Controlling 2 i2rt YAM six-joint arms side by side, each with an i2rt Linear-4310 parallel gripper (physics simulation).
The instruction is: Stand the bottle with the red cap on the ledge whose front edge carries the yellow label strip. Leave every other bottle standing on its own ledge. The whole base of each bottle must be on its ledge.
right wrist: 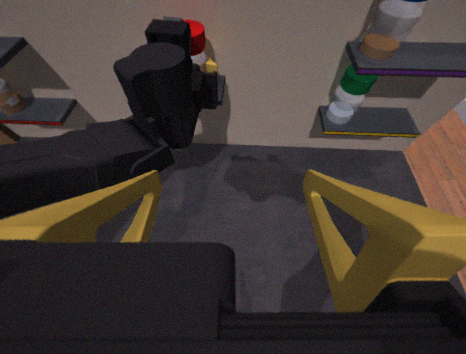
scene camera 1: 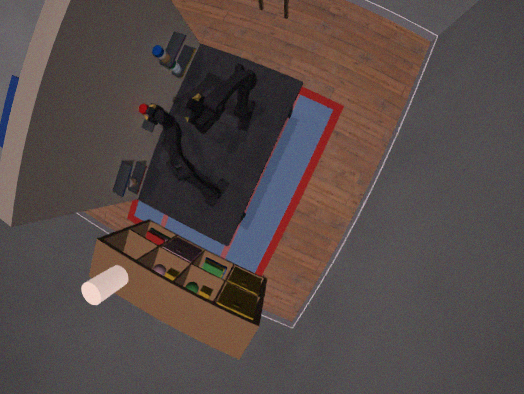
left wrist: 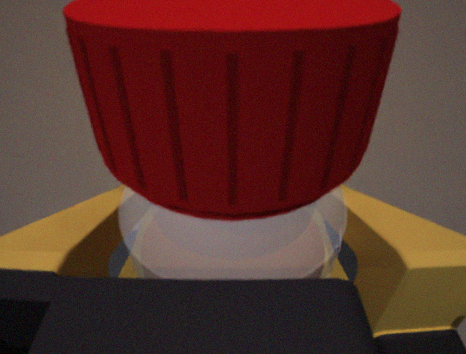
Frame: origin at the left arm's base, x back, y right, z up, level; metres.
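Seen in the pictures: left gripper, fingertip midpoint: point(right wrist: 196, 60); right gripper, fingertip midpoint: point(right wrist: 232, 178); left arm's base, origin of the base link: point(scene camera 1: 216, 192); right arm's base, origin of the base link: point(scene camera 1: 246, 115).
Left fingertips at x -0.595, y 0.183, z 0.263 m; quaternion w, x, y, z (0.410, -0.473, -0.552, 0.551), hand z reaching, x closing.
Observation:
Pixels of each thing's top centre, then the offset from my left fingertips to it. Level surfaces: height alone.
- bottle with the red cap, middle of its top: point(right wrist: 184, 26) point(scene camera 1: 142, 108) dx +0.041, dy +0.010, dz +0.076 m
- yellow-label ledge, middle of its top: point(right wrist: 367, 118) point(scene camera 1: 182, 60) dx -0.051, dy +0.372, dz -0.103 m
- green-capped bottle, middle of its top: point(right wrist: 362, 72) point(scene camera 1: 169, 62) dx -0.039, dy +0.307, dz +0.002 m
- blue-capped bottle, middle of its top: point(scene camera 1: 156, 50) dx -0.037, dy +0.308, dz +0.142 m
- purple-label ledge, middle of its top: point(right wrist: 416, 54) point(scene camera 1: 172, 48) dx -0.051, dy +0.372, dz +0.037 m
- small ledge, middle of its top: point(right wrist: 183, 86) point(scene camera 1: 150, 117) dx +0.040, dy -0.017, dz -0.033 m
- red-label ledge, middle of its top: point(right wrist: 28, 108) point(scene camera 1: 136, 178) dx +0.130, dy -0.407, dz -0.103 m
- table, its level: dz -0.263 m
The bottle with the red cap point(scene camera 1: 143, 108) point(left wrist: 232, 115) point(right wrist: 195, 39) is upright in my left gripper point(scene camera 1: 150, 112) point(left wrist: 232, 177), in front of the wall. My left gripper is shut on it below the cap; its base is hidden by the arm. The yellow-label ledge point(right wrist: 382, 121) is low at the right in the right wrist view; a green-capped bottle point(right wrist: 358, 80) stands at its left end. Above it, a blue-capped bottle point(scene camera 1: 158, 51) point(right wrist: 397, 20) stands on the purple-label ledge point(right wrist: 430, 56). My right gripper point(scene camera 1: 191, 108) point(right wrist: 232, 178) is open and empty above the dark table.
A small ledge point(scene camera 1: 149, 125) point(right wrist: 221, 91) is partly hidden behind my left gripper. The red-label ledge point(right wrist: 47, 107) at the left bears a bottle point(right wrist: 12, 101); another ledge point(scene camera 1: 122, 177) point(right wrist: 7, 47) is above it. A brown compartment box point(scene camera 1: 175, 305) stands beyond the table point(scene camera 1: 215, 220).

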